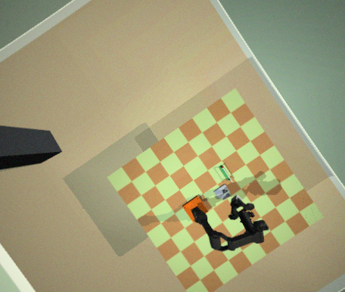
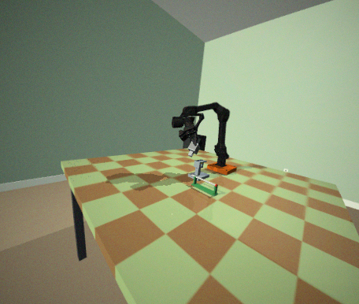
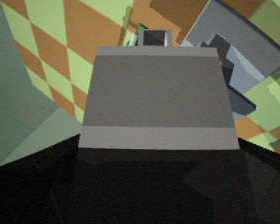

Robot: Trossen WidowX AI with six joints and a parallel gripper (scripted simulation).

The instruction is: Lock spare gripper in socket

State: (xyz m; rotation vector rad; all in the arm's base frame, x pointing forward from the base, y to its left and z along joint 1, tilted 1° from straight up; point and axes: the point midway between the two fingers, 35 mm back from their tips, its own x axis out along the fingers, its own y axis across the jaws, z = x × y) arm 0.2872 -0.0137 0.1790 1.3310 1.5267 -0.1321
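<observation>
Now: the green rest 70 mm ahead of my gripper tip, 150 mm to the left of it and 150 mm below it. Round my gripper tip: mount: 20 mm behind, 20 mm to the left, 120 mm below; spare gripper: 10 mm ahead, 10 mm to the right.
</observation>
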